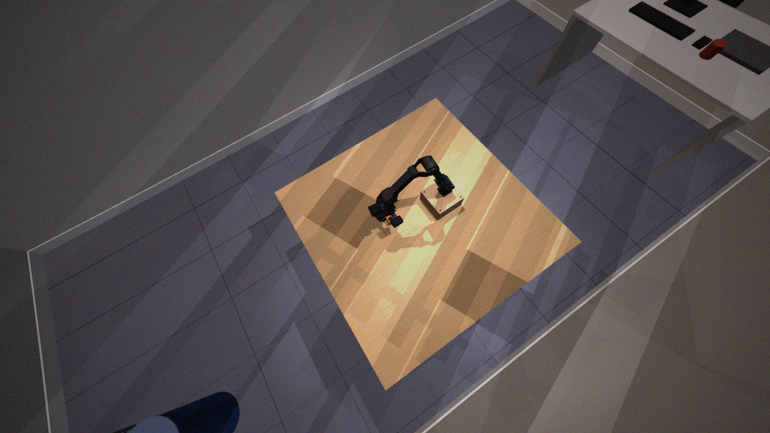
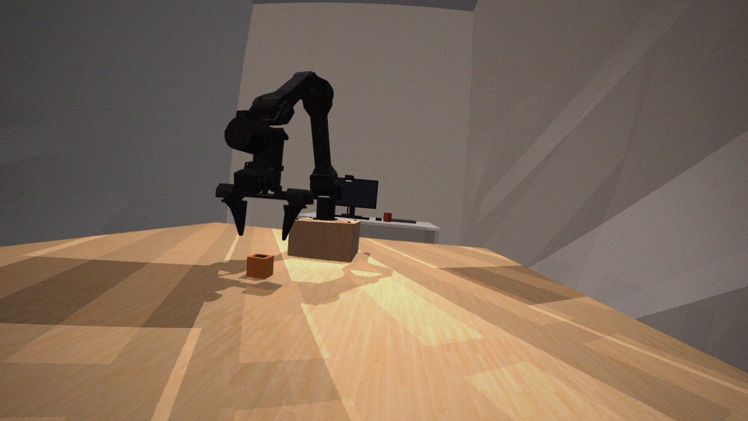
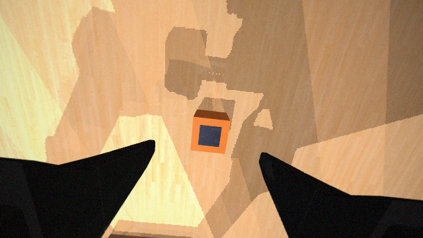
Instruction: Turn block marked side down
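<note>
My gripper tip is 50 mm above the orange block.
</note>
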